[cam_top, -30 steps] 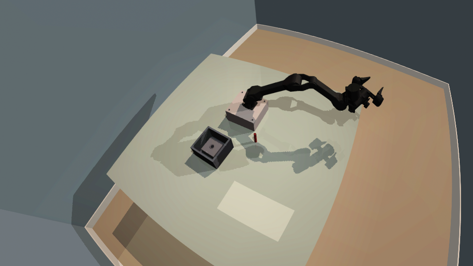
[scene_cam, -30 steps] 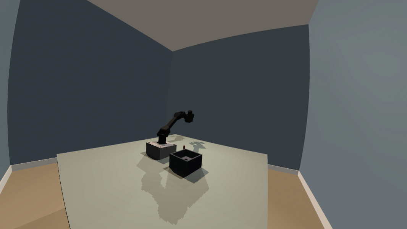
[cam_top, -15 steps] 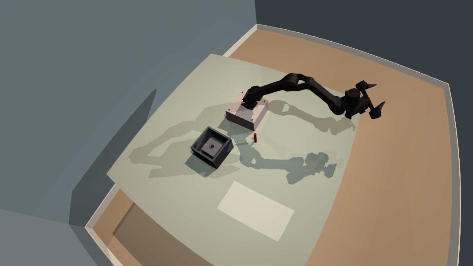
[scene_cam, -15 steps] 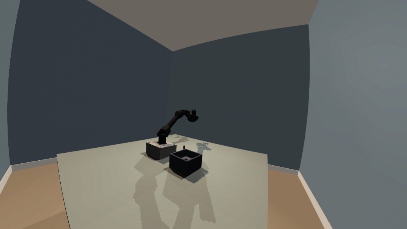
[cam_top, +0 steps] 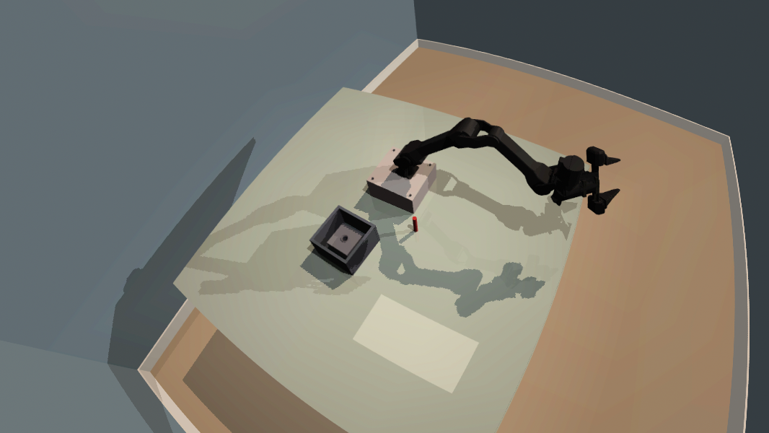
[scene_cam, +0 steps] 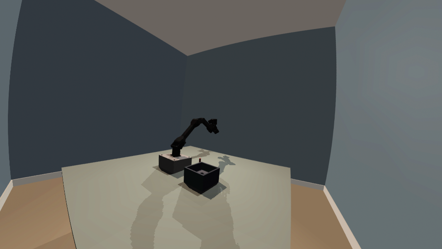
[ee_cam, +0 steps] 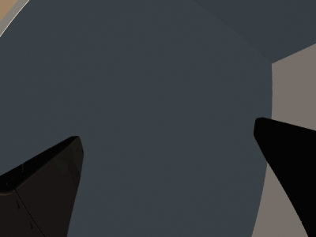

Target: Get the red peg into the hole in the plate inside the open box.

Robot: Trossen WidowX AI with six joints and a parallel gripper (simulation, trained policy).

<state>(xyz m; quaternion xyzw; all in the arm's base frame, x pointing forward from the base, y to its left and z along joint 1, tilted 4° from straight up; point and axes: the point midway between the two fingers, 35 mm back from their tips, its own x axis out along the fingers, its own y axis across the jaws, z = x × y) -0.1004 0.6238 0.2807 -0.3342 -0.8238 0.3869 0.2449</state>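
My gripper tip is now 55 cm to the left of the red peg, 29 cm above it and 28 cm short of it. From my gripper tip the other things lie so: grey plate: 72 cm to the right, 45 cm ahead, 28 cm below; dark box: 72 cm to the right, 45 cm ahead, 30 cm below.
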